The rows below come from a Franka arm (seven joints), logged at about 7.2 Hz.
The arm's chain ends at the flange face. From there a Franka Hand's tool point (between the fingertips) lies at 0.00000 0.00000 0.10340 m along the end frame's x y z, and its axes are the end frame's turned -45 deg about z.
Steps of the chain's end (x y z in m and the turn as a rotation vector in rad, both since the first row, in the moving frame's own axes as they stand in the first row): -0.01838 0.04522 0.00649 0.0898 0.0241 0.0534; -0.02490 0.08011 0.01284 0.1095 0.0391 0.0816; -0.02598 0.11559 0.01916 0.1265 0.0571 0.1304; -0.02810 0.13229 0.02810 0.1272 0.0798 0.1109; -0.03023 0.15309 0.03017 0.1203 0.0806 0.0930; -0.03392 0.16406 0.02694 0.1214 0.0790 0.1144; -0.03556 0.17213 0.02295 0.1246 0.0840 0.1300; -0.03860 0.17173 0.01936 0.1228 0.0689 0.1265
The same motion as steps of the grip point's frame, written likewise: -0.03653 0.01441 0.00604 0.0465 0.0805 0.0534; -0.06322 0.03435 0.01214 0.0498 0.1051 0.0816; -0.08643 0.05919 0.01817 0.0491 0.1298 0.1304; -0.09817 0.07106 0.02694 0.0335 0.1464 0.1109; -0.11488 0.08467 0.02909 0.0281 0.1421 0.0930; -0.12525 0.08978 0.02586 0.0300 0.1417 0.1144; -0.13152 0.09461 0.02179 0.0287 0.1475 0.1300; -0.13454 0.09110 0.01834 0.0381 0.1356 0.1265
